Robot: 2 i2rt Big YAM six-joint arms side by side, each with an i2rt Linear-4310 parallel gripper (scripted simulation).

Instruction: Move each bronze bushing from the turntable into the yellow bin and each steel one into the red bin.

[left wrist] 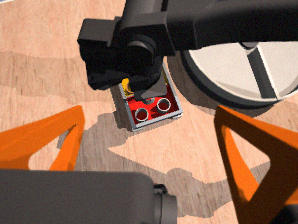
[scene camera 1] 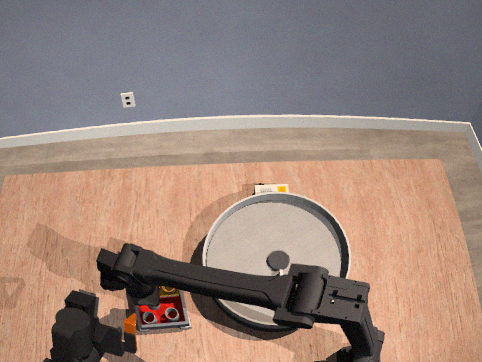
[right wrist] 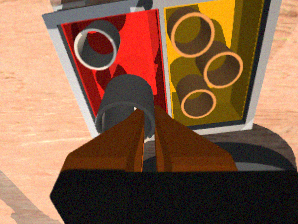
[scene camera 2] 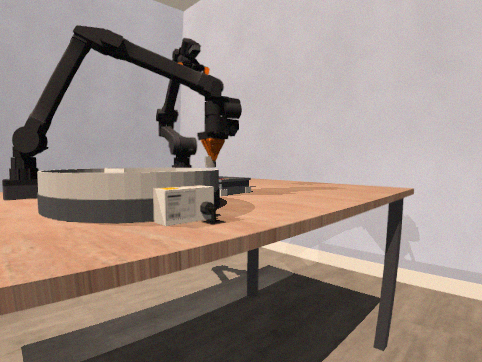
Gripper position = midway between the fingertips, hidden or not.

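There is a red bin [right wrist: 140,53] here, and the left wrist view shows the bin [left wrist: 134,105] too. I see my right gripper [scene camera 2: 213,160], and in the right wrist view I see that gripper [right wrist: 149,112] again. My left gripper [left wrist: 149,112] is in sight as well.
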